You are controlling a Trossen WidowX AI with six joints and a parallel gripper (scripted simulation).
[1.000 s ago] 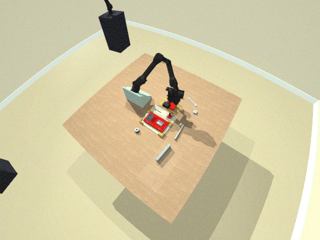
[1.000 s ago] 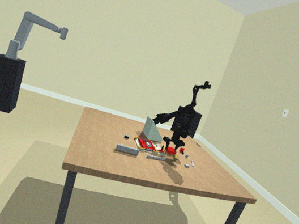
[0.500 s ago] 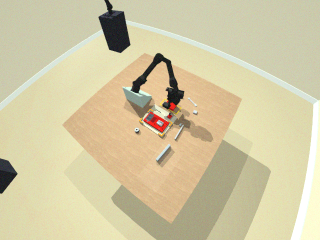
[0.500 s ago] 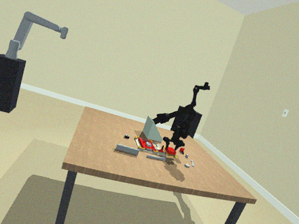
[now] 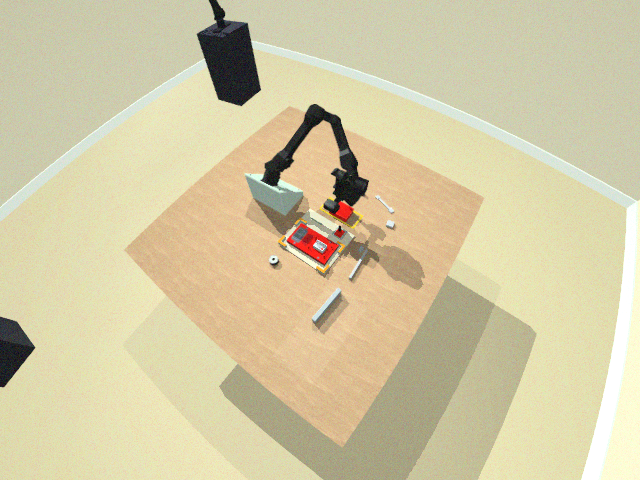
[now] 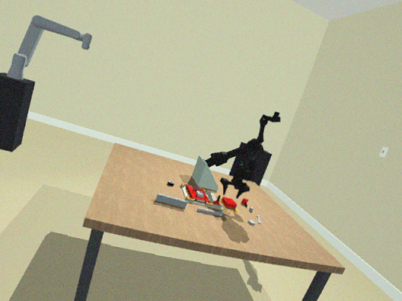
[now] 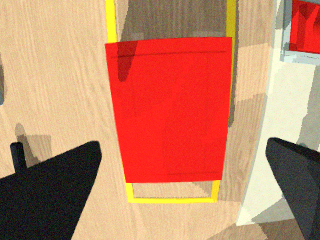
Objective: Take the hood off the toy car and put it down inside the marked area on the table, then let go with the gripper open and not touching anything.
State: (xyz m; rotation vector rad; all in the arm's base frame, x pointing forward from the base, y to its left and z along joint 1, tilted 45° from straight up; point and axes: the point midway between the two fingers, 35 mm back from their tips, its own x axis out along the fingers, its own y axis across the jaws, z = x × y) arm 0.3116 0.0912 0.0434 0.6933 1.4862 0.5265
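The toy car hood is 10 mm ahead of my gripper tip, 10 mm to the left of it and 30 mm below it.
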